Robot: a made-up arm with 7 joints. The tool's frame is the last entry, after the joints.
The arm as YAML. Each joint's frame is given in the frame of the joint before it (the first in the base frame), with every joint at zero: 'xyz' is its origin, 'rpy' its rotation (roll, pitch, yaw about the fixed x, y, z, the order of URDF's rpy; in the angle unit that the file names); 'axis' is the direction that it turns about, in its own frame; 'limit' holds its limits. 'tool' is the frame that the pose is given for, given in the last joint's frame.
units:
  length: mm
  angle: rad
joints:
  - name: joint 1
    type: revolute
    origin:
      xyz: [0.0, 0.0, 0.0]
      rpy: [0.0, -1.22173, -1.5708]
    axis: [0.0, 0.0, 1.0]
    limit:
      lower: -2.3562
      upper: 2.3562
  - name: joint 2
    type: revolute
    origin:
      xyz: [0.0, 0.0, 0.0]
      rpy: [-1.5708, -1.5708, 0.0]
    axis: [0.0, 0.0, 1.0]
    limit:
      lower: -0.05
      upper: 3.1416
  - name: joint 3
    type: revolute
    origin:
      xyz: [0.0, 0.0, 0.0]
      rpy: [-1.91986, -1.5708, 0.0]
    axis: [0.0, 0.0, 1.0]
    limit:
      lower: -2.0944
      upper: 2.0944
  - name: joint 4
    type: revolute
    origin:
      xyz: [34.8, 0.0, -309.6]
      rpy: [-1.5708, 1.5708, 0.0]
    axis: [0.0, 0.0, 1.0]
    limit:
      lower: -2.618
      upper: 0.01
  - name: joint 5
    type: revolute
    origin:
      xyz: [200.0, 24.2, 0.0]
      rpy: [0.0, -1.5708, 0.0]
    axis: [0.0, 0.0, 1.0]
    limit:
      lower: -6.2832
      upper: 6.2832
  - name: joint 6
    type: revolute
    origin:
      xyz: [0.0, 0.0, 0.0]
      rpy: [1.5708, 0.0, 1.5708]
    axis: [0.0, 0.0, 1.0]
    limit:
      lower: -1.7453
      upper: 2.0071
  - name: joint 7
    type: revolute
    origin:
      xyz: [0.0, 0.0, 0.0]
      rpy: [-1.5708, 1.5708, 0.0]
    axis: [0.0, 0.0, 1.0]
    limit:
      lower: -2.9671
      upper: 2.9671
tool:
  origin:
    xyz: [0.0, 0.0, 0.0]
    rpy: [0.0, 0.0, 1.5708]
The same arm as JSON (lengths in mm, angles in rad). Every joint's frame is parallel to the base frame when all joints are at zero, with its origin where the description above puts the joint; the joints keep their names.
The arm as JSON. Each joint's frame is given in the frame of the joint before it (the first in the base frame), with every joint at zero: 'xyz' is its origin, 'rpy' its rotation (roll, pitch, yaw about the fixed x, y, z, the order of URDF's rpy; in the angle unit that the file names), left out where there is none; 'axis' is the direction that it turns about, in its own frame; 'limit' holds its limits. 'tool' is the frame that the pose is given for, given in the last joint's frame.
{"units": {"length": "mm", "angle": "rad"}, "joints": [{"name": "joint 1", "type": "revolute", "origin": {"xyz": [0.0, 0.0, 0.0]}, "axis": [0.0, 0.9397, 0.342], "limit": {"lower": -2.3562, "upper": 2.3562}}, {"name": "joint 2", "type": "revolute", "origin": {"xyz": [0.0, 0.0, 0.0]}, "axis": [1.0, 0.0, 0.0], "limit": {"lower": -0.05, "upper": 3.1416}}, {"name": "joint 3", "type": "revolute", "origin": {"xyz": [0.0, 0.0, 0.0]}, "axis": [0.0, 0.0, 1.0], "limit": {"lower": -2.0944, "upper": 2.0944}}, {"name": "joint 4", "type": "revolute", "origin": {"xyz": [34.8, 0.0, -309.6]}, "axis": [0.0, 1.0, 0.0], "limit": {"lower": -2.618, "upper": 0.01}}, {"name": "joint 5", "type": "revolute", "origin": {"xyz": [-24.2, 0.0, -200.0]}, "axis": [0.0, 0.0, 1.0], "limit": {"lower": -6.2832, "upper": 6.2832}}, {"name": "joint 6", "type": "revolute", "origin": {"xyz": [0.0, 0.0, 0.0]}, "axis": [0.0, 1.0, 0.0], "limit": {"lower": -1.7453, "upper": 2.0071}}, {"name": "joint 7", "type": "revolute", "origin": {"xyz": [0.0, 0.0, 0.0]}, "axis": [0.0, 0.0, 1.0], "limit": {"lower": -2.9671, "upper": 2.9671}}], "tool": {"origin": {"xyz": [0.0, 0.0, 0.0], "rpy": [0.0, 0.0, 0.0]}}}
